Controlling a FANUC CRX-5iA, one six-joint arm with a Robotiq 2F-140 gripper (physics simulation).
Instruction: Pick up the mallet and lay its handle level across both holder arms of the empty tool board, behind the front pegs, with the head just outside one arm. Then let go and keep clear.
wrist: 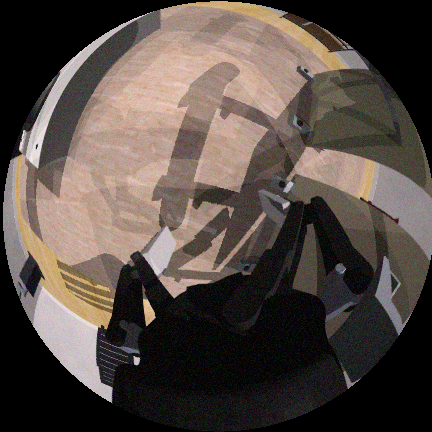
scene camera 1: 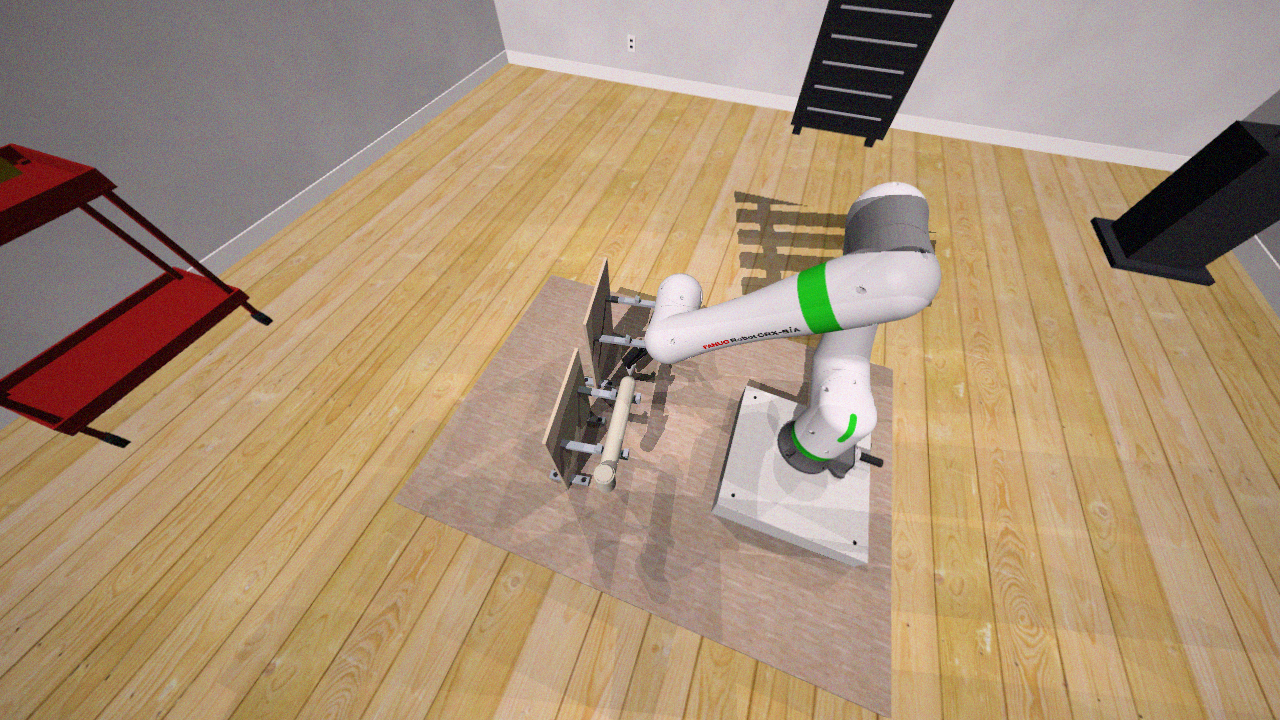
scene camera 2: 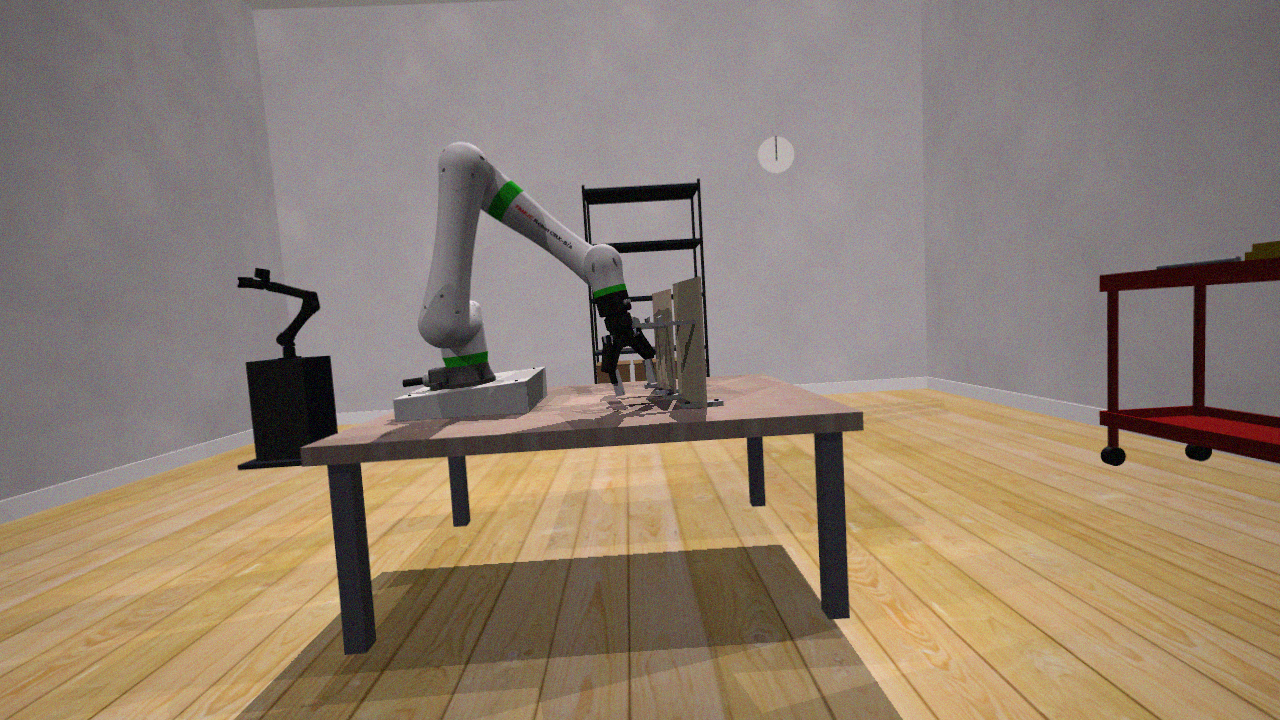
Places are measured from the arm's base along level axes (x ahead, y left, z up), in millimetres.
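Pixels of known places: gripper, fingertip midpoint: [wrist: 214, 218] [scene camera 1: 647, 364] [scene camera 2: 637, 389]; arm's base, link origin: [scene camera 1: 804, 447] [scene camera 2: 470, 383].
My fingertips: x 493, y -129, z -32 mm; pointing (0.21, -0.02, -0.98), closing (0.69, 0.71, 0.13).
Observation:
Ahead of a thing's pixels: the offset from my fingertips to its top centre. "spot": to the spot under its first point.
The mallet {dx -26, dy +313, dz +228 mm} [scene camera 1: 617, 420] lies across both arms of the near tool board [scene camera 1: 563, 416] in scene camera 1, behind the front pegs, its head {spot: dx -49, dy +436, dz +228 mm} [scene camera 1: 605, 475] just outside the nearer arm. The other tool board [scene camera 1: 595, 326] [scene camera 2: 691, 349] stands beyond it, with bare arms. My gripper [scene camera 2: 634, 372] [wrist: 214, 218] is open and empty, fingers pointing down beside this empty board, its tips below arm level and low over the table. In scene camera 1 the wrist partly hides it, near the free handle end. The mallet does not show clearly in scene camera 2 or the wrist view.
The boards stand upright on the table [scene camera 1: 483, 429] [scene camera 2: 760, 425] [wrist: 140, 100]. The robot's white base plate [scene camera 1: 751, 483] [scene camera 2: 469, 402] is on the side their arms face. Metal brackets {spot: dx +80, dy +212, dz -31 mm} [wrist: 300, 123] hold the boards' feet. A red cart [scene camera 1: 116, 353] [scene camera 2: 1190, 277] stands off the table.

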